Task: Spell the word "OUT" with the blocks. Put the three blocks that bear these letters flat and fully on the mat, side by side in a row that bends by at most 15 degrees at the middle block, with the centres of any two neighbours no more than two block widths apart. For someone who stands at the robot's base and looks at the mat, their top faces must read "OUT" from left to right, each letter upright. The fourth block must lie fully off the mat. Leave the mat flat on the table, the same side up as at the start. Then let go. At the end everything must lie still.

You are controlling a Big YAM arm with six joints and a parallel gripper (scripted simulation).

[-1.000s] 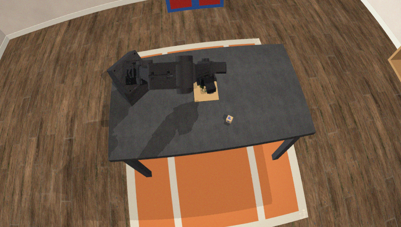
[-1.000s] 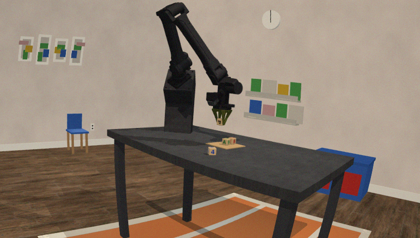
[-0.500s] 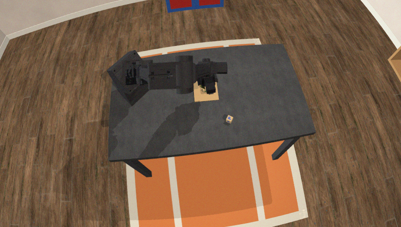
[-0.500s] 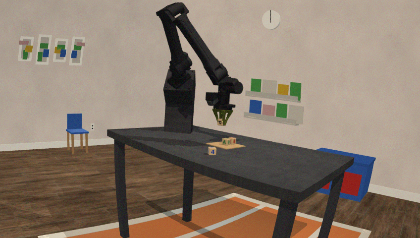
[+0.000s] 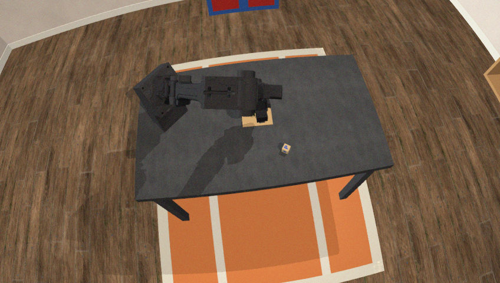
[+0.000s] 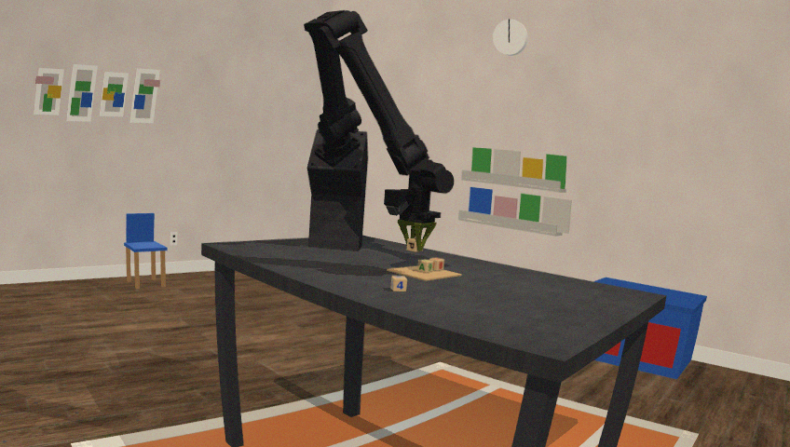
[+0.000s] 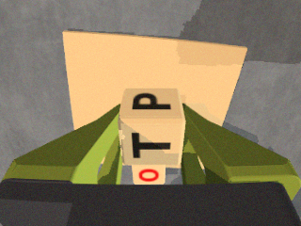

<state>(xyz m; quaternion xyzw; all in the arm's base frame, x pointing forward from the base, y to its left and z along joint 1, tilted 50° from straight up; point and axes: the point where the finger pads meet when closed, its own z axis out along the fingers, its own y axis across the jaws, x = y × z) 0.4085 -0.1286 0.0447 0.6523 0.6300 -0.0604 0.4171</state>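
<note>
My hand is 60 mm above the green-lettered block, 50 mm to the right of it and 10 mm short of it. From my hand the other things lie so: O block 90 mm to the left, 60 mm below, 20 mm ahead; then T block right at my hand; then tan mat 70 mm below, 50 mm to the left, 10 mm ahead.
</note>
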